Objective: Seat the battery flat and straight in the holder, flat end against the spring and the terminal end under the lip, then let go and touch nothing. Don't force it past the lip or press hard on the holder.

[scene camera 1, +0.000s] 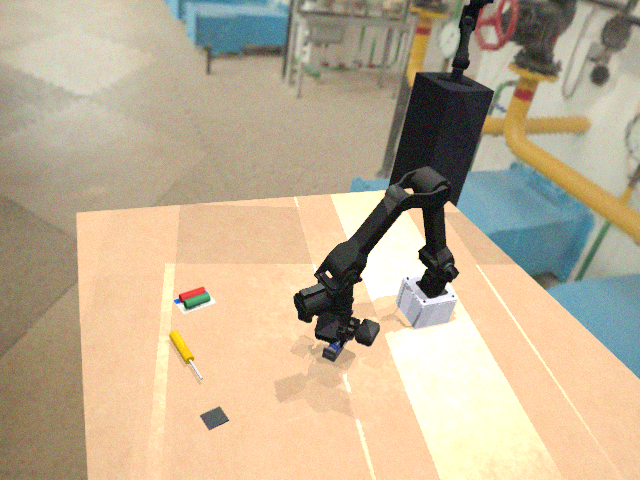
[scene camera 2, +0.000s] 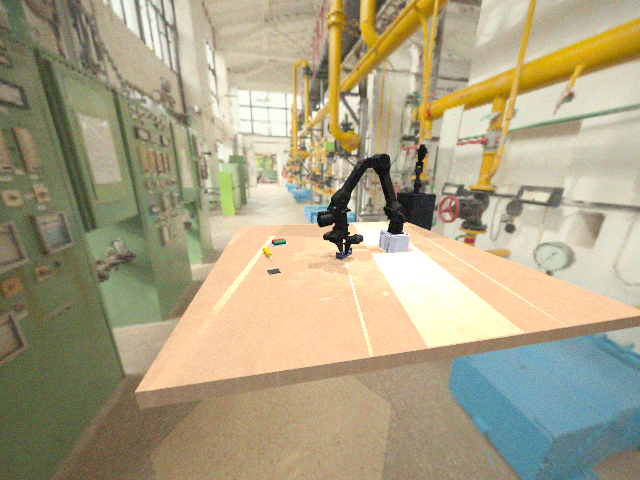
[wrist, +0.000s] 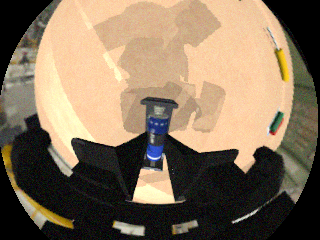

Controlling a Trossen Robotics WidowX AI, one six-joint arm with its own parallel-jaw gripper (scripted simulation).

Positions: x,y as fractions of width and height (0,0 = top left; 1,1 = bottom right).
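Note:
A battery (wrist: 0.49,0.53) is visible, as is the gripper (wrist: 0.49,0.56).

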